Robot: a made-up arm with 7 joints. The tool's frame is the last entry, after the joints.
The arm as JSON. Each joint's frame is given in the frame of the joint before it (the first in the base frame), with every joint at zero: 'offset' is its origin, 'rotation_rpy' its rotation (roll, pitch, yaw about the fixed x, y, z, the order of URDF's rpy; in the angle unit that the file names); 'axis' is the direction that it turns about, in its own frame. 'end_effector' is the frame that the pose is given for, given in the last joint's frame.
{
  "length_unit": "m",
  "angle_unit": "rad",
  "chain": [
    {
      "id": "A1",
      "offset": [
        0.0,
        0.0,
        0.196
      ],
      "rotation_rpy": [
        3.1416,
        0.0,
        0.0
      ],
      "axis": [
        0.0,
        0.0,
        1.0
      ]
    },
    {
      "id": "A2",
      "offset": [
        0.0,
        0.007,
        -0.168
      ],
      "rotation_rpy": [
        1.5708,
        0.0,
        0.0
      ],
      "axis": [
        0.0,
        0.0,
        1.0
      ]
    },
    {
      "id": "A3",
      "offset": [
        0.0,
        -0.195,
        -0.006
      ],
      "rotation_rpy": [
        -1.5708,
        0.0,
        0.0
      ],
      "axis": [
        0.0,
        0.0,
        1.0
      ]
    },
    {
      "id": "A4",
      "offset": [
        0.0,
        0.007,
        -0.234
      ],
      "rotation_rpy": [
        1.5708,
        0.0,
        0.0
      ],
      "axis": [
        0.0,
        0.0,
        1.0
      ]
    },
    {
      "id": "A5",
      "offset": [
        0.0,
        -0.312,
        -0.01
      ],
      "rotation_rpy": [
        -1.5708,
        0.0,
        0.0
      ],
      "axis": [
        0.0,
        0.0,
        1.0
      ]
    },
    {
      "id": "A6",
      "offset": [
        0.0,
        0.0,
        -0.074
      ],
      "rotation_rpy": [
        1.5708,
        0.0,
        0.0
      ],
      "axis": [
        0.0,
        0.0,
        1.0
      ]
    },
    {
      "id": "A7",
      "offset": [
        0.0,
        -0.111,
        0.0
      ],
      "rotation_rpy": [
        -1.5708,
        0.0,
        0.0
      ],
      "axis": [
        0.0,
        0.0,
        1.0
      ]
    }
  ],
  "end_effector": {
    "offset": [
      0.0,
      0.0,
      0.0
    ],
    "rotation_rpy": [
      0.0,
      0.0,
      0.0
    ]
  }
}
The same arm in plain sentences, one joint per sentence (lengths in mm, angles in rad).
The arm has seven revolute joints in a row. What follows holds with every joint at zero, and every direction is one of the base frame's. Joint 1 lies 196.0 mm along +z from the base frame's origin and rotates about -z. Joint 2 lies 7.0 mm along -y and 168.0 mm along +z from joint 1 and rotates about +y. Joint 3 lies 6.0 mm along -y and 195.0 mm along +z from joint 2 and rotates about -z. Joint 4 lies 7.0 mm along -y and 234.0 mm along +z from joint 3 and rotates about +y. Joint 5 lies 10.0 mm along -y and 312.0 mm along +z from joint 4 and rotates about -z. Joint 6 lies 74.0 mm along +z from joint 5 and rotates about +y. Joint 7 lies 111.0 mm along +z from joint 6 and rotates about -z. The tool frame, which is the frame that the pose is given for, lies at the same point as joint 7; its axes are the base frame's turned by roll -3.1416, pitch 0.0000 and yaw 0.0000 rad (as in URDF: about the fixed x, then y, then z).
